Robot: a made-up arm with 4 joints.
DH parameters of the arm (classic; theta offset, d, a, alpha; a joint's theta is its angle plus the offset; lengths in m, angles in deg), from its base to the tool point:
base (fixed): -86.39 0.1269 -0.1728 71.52
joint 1: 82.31 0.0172 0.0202 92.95
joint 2: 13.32 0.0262 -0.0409 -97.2
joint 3: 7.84 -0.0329 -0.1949 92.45
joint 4: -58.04 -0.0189 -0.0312 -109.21
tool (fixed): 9.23 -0.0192 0 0
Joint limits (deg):
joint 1: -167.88..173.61
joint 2: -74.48..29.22
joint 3: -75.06..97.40
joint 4: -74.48..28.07
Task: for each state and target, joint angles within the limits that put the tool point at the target. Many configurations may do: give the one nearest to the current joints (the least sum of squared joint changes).
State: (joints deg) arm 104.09 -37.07 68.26 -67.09
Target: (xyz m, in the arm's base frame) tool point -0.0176 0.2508 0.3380
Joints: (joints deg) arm 125.85 -47.39 75.94 -72.91
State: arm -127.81 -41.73 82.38 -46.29
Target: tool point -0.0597 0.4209 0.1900
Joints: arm -154.48 -25.77 55.90 -8.26
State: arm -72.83 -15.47 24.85 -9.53
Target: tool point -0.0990 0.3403 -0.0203
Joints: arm -65.84 -14.25 18.42 -39.82
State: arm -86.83 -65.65 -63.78 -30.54
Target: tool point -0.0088 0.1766 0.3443
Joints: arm -113.21 -47.28 -71.53 -4.25
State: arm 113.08 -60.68 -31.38 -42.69
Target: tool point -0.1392 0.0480 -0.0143
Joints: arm 74.94 -37.82 -47.56 -16.47
